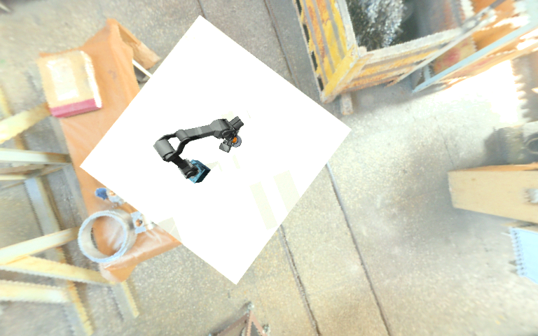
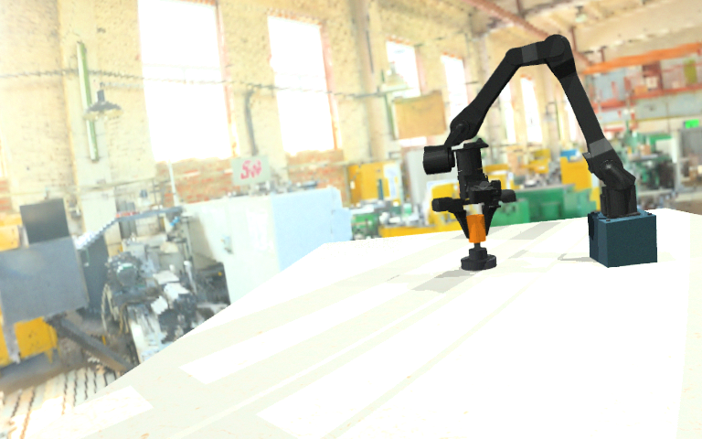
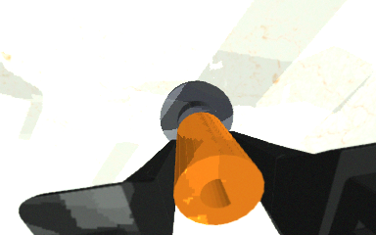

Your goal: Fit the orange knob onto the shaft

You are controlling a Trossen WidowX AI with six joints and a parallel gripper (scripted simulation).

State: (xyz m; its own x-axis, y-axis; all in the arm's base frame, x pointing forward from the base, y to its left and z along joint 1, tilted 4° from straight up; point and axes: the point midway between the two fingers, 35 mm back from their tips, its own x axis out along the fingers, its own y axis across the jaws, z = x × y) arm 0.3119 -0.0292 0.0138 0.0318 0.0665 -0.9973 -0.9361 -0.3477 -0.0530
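Right now the orange knob is 2 cm above my gripper tip. Round my gripper tip: round pedestal (4 cm below).
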